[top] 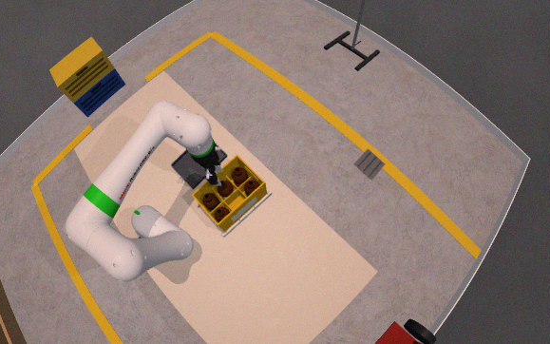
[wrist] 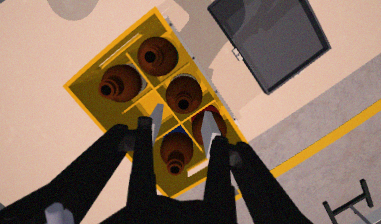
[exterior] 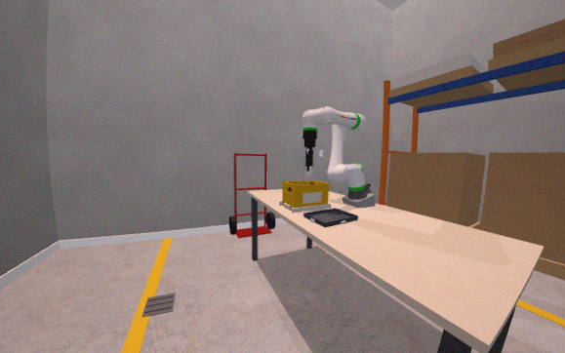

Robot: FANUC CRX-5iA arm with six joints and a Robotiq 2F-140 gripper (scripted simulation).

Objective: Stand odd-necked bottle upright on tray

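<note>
Right now my hand is 170 mm above the yellow crate, 40 mm to the left of it and 10 mm past it. Round my hand: dark tray 250 mm to the left, 240 mm below, 30 mm ahead; then brown bottle 170 mm below.
</note>
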